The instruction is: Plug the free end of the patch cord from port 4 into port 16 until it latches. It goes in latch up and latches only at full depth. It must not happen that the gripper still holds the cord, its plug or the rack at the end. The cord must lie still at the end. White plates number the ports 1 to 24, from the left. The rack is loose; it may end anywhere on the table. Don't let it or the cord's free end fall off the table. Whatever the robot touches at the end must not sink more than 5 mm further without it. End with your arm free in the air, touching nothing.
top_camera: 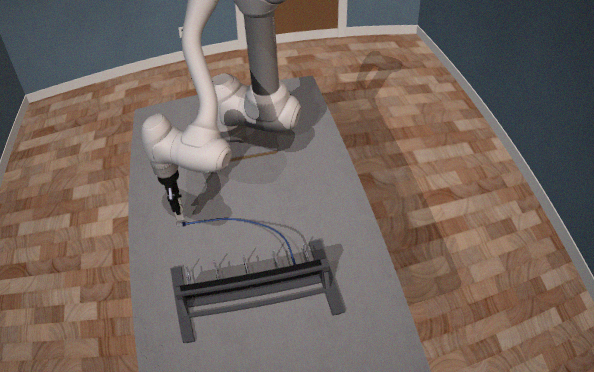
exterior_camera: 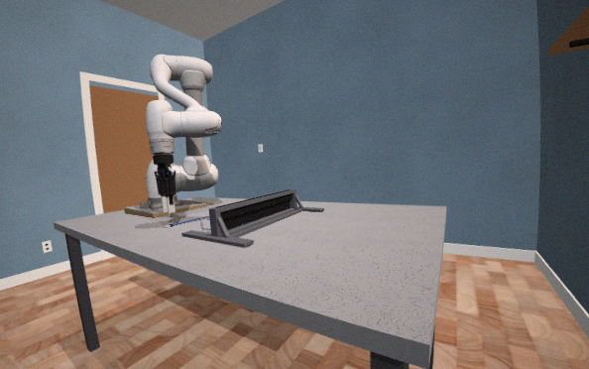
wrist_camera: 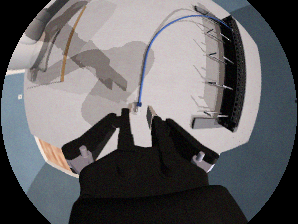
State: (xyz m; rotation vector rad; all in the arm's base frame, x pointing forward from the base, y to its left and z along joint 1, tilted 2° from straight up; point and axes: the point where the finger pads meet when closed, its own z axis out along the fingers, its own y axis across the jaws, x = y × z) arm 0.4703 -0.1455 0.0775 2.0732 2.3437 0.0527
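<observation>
My hand is 90 mm above the plug and 10 mm to the left of it.
</observation>
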